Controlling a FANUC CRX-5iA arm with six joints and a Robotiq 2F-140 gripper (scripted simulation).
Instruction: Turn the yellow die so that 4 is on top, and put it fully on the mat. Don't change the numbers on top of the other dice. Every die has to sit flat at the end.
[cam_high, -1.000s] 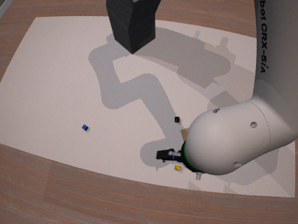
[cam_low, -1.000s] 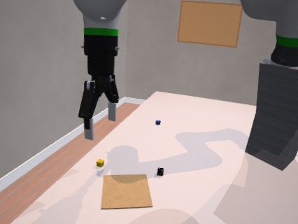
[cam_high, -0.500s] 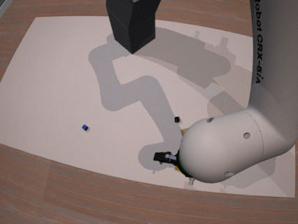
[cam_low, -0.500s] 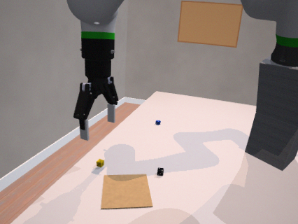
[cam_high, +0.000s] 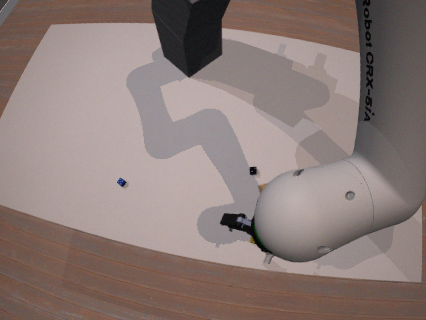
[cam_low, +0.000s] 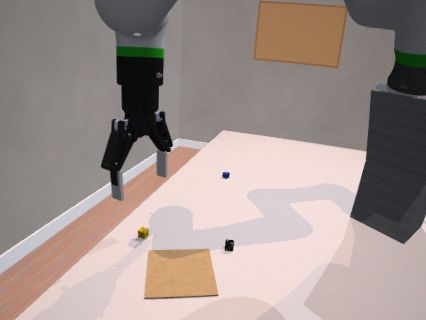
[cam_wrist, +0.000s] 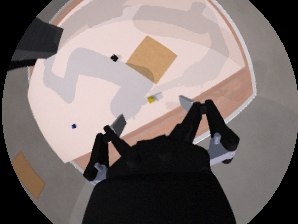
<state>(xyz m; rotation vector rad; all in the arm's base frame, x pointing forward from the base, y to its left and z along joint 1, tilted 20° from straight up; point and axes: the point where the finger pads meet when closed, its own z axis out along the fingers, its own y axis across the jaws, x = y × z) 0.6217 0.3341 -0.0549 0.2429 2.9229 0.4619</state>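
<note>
My hand is 140 mm above the yellow die. The rest, counted from my hand: black die 210 mm behind, 50 mm to the right, 140 mm below; then blue die 70 mm behind, 440 mm to the right, 140 mm below; then brown mat 140 mm behind, 70 mm to the left, 150 mm below.
</note>
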